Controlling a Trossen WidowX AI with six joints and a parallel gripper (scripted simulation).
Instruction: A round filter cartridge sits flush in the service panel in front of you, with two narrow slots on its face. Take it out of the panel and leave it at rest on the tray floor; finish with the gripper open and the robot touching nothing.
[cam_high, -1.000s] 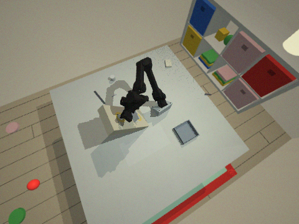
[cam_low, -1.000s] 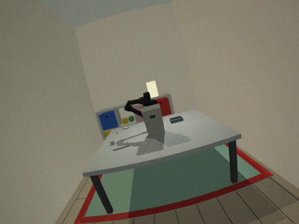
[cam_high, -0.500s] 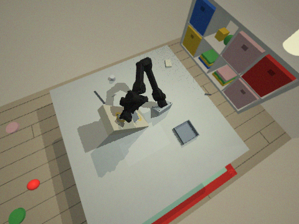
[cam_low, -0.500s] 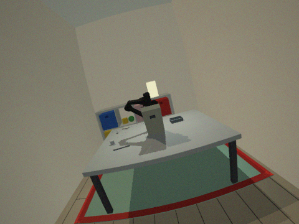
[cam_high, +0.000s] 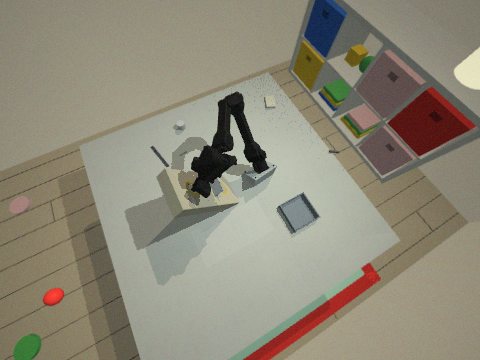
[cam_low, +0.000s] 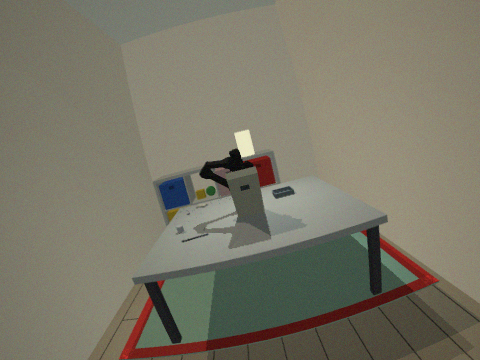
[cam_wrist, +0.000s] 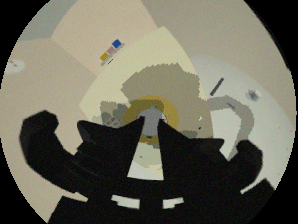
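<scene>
Now: the round grey filter cartridge 10 mm below my gripper tip and 10 mm ahead of it. Round my gripper tip: beige service panel (80 mm below, 40 mm behind); then small white cylinder (490 mm to the right, 220 mm below, 100 mm behind); then grey tray (420 mm behind, 290 mm to the left, 230 mm below).
</scene>
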